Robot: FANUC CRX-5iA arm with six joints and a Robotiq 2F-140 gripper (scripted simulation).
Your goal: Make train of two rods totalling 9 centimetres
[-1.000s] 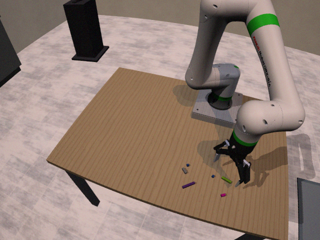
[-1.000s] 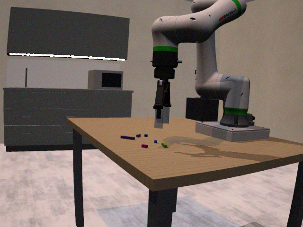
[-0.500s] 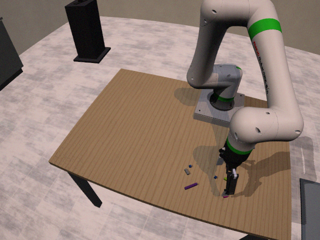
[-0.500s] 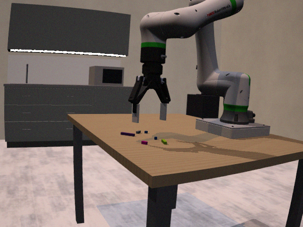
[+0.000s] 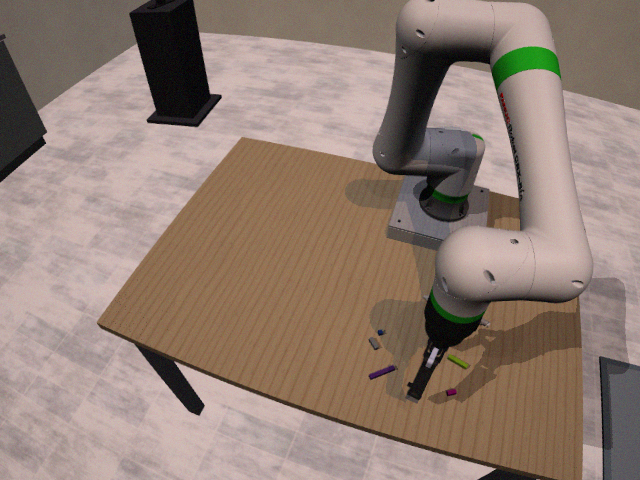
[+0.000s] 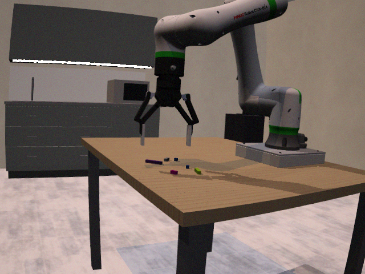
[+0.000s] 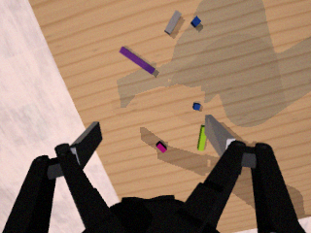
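Right now my hand is 80 mm past the grey rod, 120 mm to the left of it and 80 mm above it. The rest, counted from my hand: purple rod 10 mm behind, 90 mm to the right, 80 mm below; then magenta rod 10 mm ahead, 70 mm to the left, 80 mm below; then lime rod 70 mm behind, 80 mm to the left, 80 mm below.
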